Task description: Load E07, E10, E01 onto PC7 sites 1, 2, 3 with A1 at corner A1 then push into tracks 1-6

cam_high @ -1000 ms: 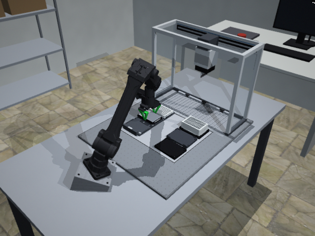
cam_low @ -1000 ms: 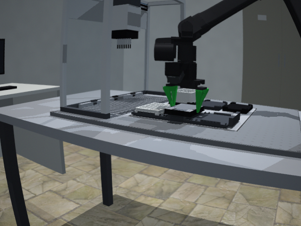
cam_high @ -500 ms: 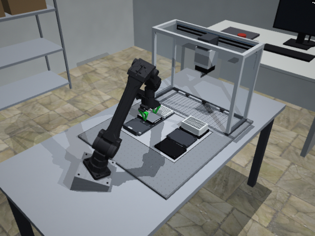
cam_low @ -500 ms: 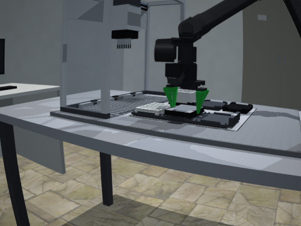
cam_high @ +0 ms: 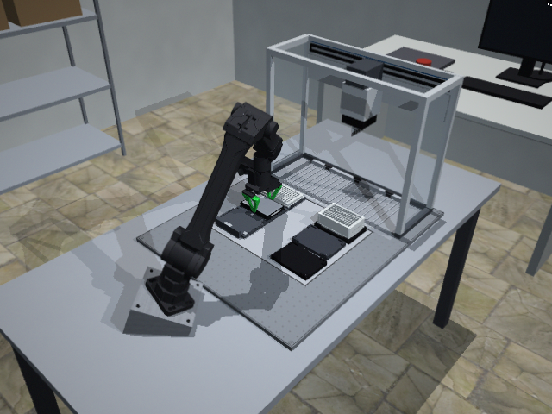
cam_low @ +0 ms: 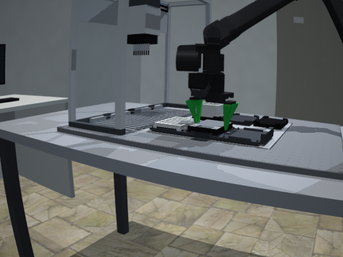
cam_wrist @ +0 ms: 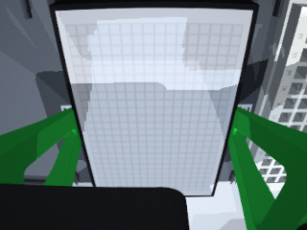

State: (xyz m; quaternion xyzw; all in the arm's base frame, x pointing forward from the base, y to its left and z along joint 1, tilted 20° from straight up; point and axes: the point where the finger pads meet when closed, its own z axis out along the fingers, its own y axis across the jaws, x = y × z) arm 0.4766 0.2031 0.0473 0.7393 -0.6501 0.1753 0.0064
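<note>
My hand is 1 cm above the dark plate carrier PC7. From my hand the other things lie so: 96-well plate E01: 10 cm ahead, 1 cm to the left, 1 cm below; plate nest S2: 2 cm ahead, 25 cm to the right, 2 cm below; plate nest S3: 13 cm ahead, 24 cm to the right, 2 cm below.
</note>
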